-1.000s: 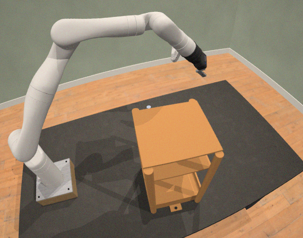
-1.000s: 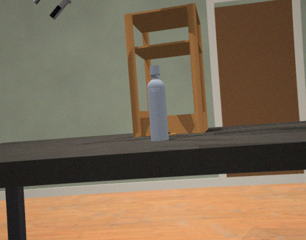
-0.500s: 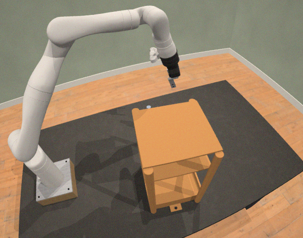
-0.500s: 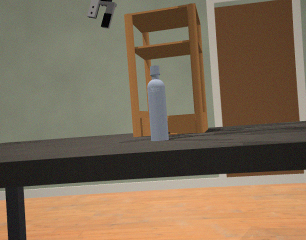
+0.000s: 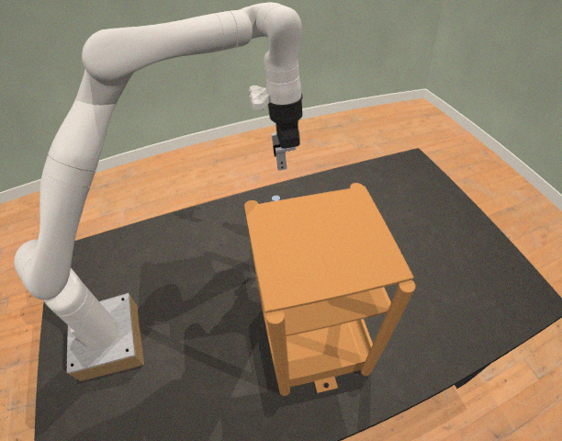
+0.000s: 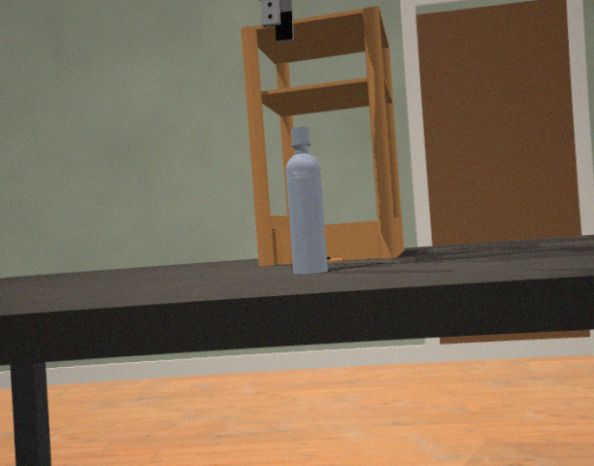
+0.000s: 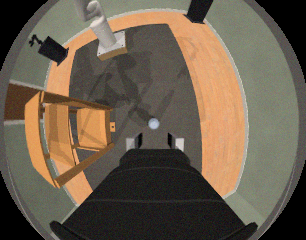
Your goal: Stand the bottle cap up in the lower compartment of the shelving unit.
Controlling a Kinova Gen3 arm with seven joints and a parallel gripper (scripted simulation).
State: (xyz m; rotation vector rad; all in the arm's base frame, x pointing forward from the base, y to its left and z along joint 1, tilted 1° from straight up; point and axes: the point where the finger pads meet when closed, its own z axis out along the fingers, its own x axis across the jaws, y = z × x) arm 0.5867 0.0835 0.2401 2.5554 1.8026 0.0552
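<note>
Now: hand 2 cm past the bottle, 1 cm to the right of it and 20 cm above it. From my hand the other things lie so: shelving unit (10 cm behind, 33 cm to the right, 12 cm below).
</note>
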